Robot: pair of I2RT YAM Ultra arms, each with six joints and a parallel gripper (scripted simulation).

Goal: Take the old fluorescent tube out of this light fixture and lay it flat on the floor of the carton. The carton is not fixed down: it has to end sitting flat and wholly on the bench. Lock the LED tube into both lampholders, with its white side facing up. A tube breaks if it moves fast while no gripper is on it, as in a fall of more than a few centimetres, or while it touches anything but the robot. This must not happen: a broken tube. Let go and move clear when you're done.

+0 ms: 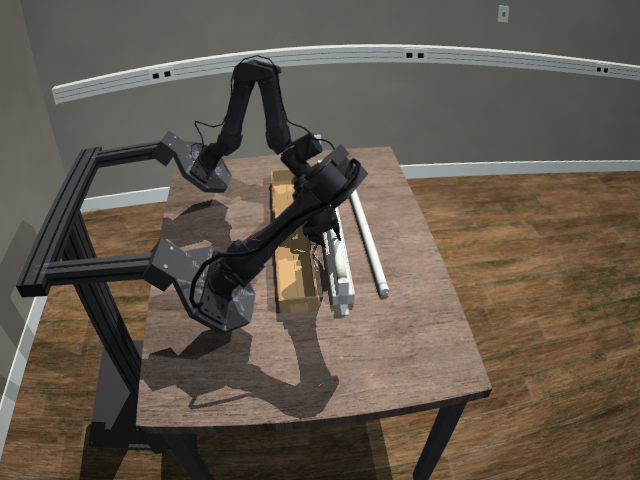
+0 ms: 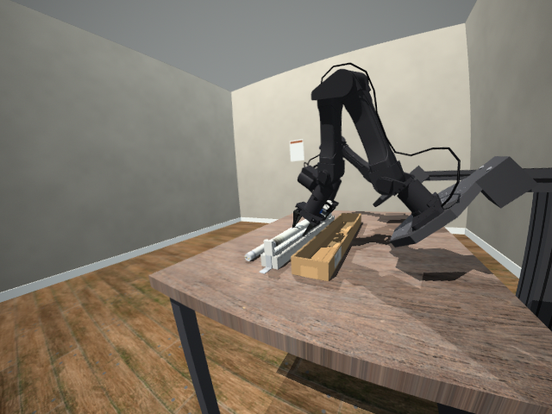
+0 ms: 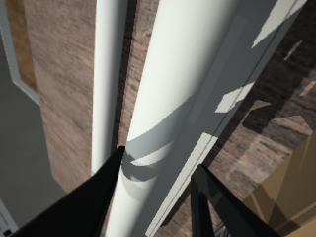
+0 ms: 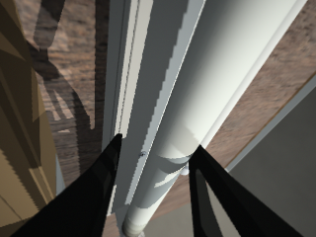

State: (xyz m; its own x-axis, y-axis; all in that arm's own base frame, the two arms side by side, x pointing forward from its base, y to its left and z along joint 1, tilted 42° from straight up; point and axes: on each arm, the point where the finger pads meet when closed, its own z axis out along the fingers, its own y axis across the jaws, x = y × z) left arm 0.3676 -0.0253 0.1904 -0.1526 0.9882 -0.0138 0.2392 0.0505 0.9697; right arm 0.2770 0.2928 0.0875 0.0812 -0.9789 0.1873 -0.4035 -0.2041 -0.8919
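The old fluorescent tube is 120 mm to the left of my right hand and 30 mm ahead of it. The rest, counted from my right hand: light fixture 120 mm to the left, 30 mm ahead, 20 mm below; carton 130 mm to the left, 100 mm behind, 40 mm below; LED tube 130 mm ahead, 110 mm to the left, 60 mm below.
Now: the light fixture 120 mm to the right of my left hand and 10 mm below it. Round my left hand: old fluorescent tube: 120 mm to the right, 10 mm behind; carton: 130 mm behind, 110 mm to the right, 40 mm below; LED tube: 130 mm to the right, 100 mm ahead, 60 mm below.
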